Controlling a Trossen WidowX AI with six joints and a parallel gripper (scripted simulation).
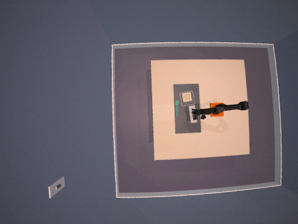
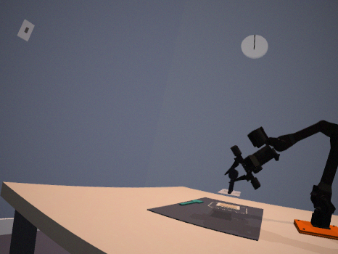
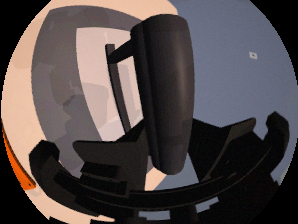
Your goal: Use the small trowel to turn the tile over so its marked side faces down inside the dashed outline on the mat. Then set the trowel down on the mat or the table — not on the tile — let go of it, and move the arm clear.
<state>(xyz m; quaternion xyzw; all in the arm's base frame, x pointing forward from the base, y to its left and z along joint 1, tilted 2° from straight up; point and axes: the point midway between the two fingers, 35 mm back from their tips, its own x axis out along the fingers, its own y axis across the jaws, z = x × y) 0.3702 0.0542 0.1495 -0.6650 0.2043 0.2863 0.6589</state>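
Now: gripper tip 140 mm short of the teal t-shaped tool, 80 mm to the left of it and 130 mm above it. Also, from my gripper tip: dark grey mat: 60 mm to the right, 160 mm below; tan square tile: 210 mm to the right, 130 mm below.
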